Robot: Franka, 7 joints.
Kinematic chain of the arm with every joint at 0, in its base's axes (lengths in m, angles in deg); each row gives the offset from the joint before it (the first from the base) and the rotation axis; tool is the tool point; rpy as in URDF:
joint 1: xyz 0 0 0.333 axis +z
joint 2: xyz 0 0 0 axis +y
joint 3: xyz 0 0 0.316 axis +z
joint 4: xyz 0.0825 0 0 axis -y
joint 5: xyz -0.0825 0 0.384 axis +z
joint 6: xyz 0 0 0 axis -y
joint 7: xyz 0.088 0 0 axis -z
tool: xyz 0 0 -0.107 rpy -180 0 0
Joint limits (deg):
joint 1: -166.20..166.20
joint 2: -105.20..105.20
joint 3: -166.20..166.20
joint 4: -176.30..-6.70
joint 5: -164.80..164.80
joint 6: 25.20..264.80
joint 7: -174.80..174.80
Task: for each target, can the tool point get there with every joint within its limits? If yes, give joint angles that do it. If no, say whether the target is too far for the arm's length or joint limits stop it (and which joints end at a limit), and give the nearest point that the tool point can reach.
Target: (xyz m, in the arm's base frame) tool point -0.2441 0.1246 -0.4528
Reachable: no: joint limits stop it (at a limit: joint 2) | nearest point -0.2453 0.1252 -0.3607 | short by 0.092 m
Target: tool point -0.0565 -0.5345 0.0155
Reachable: yes | joints -36.43 78.76 -49.20 -108.00 139.53 158.07 -134.35
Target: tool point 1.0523 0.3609 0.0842
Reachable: no: too far | nearest point 0.7919 0.2716 0.1458 | short by 0.282 m
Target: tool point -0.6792 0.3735 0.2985
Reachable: yes | joints -2.14 -79.26 101.64 -40.40 -128.88 196.59 -119.60
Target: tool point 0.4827 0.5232 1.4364
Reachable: no: too far | nearest point 0.3154 0.3418 1.0539 | short by 0.455 m
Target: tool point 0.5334 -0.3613 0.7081
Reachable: yes | joints -45.00 15.18 22.74 -83.70 -132.97 82.70 14.30
